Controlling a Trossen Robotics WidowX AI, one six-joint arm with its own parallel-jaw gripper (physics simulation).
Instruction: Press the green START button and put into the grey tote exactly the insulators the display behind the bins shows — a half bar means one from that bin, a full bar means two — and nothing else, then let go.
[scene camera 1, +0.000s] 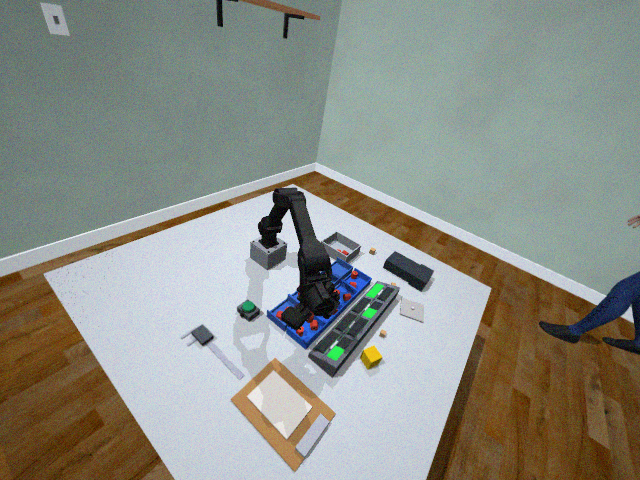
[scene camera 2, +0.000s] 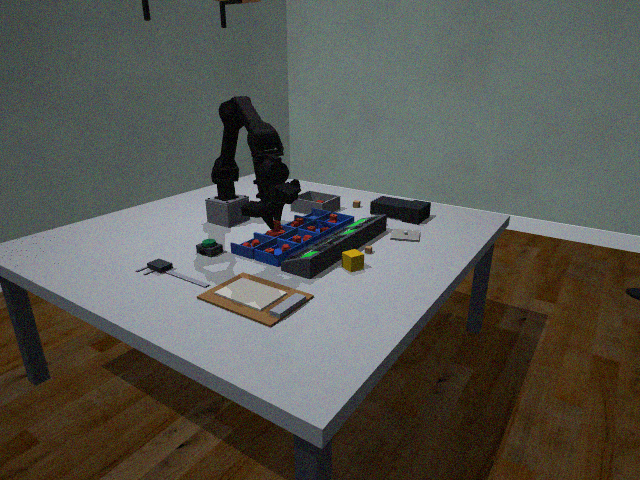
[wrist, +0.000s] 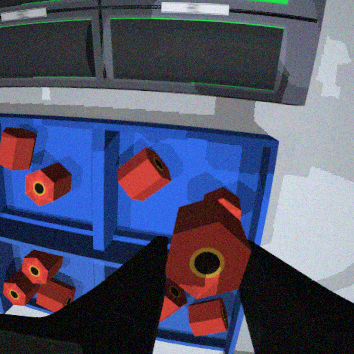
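Observation:
My gripper (scene camera 2: 276, 223) (wrist: 201, 248) is shut on a red hexagonal insulator (wrist: 227, 242) above the blue bins (scene camera 1: 306, 342) (scene camera 2: 266, 256) (wrist: 105, 200); the arm hides the fingertips in scene camera 1. In the wrist view, one insulator (wrist: 142, 176) lies in the upper right bin, and another (wrist: 230, 204) is partly hidden behind the held one. More lie in neighbouring bins. The dark display (scene camera 1: 321, 360) (scene camera 2: 310, 266) (wrist: 296, 92) shows green bars, the far one longest. The grey tote (scene camera 1: 353, 254) (scene camera 2: 331, 204) has red insulators inside. The green START button (scene camera 1: 248, 305) (scene camera 2: 208, 241) stands beside the bins.
A yellow cube (scene camera 1: 371, 357) (scene camera 2: 353, 260) stands by the display. A clipboard (scene camera 1: 320, 409) and a caliper (scene camera 1: 202, 334) lie toward the front. A black box (scene camera 1: 408, 270) (scene camera 2: 400, 209), a pale plate (scene camera 1: 412, 310) and small tan cubes are on the display's far side. A person's legs show at right.

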